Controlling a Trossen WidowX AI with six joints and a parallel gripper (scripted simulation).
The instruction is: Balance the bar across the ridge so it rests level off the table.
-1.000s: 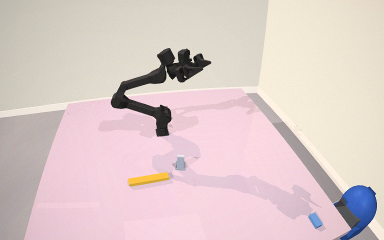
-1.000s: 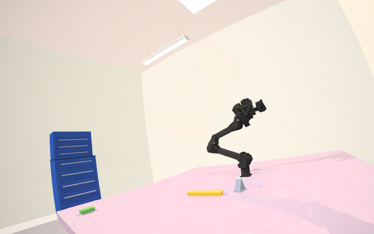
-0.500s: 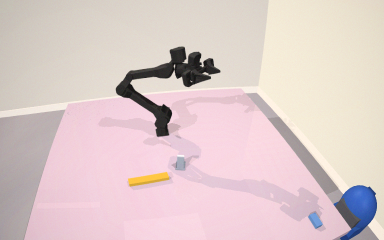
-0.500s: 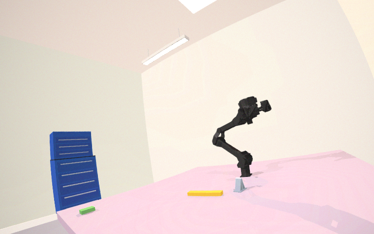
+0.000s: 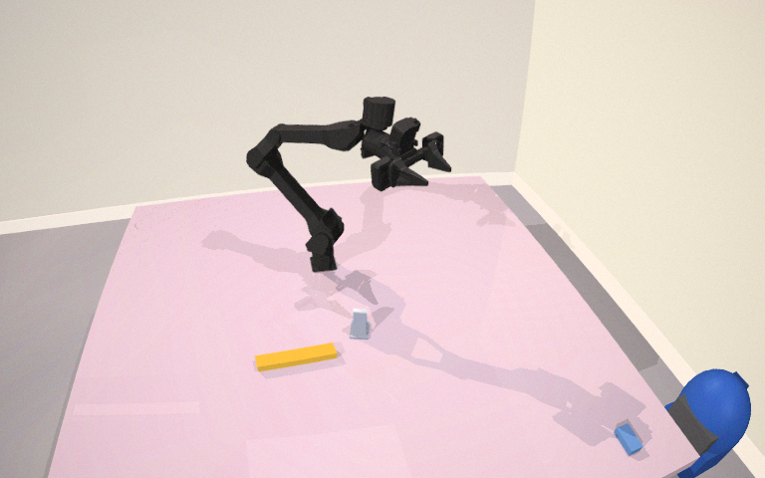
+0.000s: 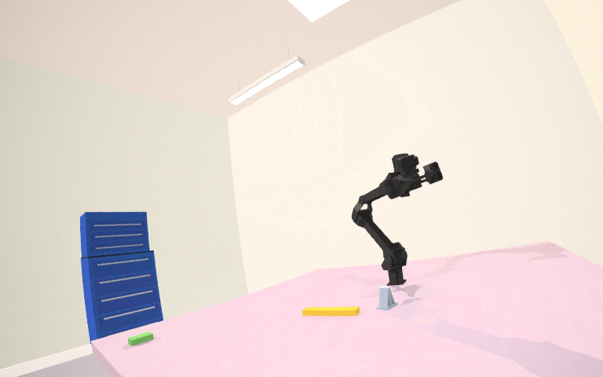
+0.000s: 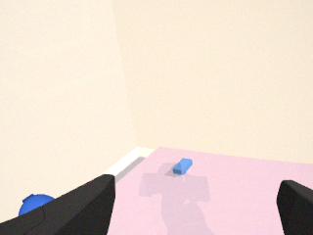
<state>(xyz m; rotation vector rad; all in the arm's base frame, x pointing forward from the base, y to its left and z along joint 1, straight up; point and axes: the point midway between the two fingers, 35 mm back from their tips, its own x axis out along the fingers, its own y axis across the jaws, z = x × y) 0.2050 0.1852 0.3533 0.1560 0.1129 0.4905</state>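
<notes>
The yellow bar lies 10 cm ahead of my gripper tip, 31 cm to the right of it and 34 cm below it. Round my gripper tip: blue block (50 cm ahead, 30 cm to the left, 34 cm below); then green block (50 cm ahead, 70 cm to the right, 34 cm below).
</notes>
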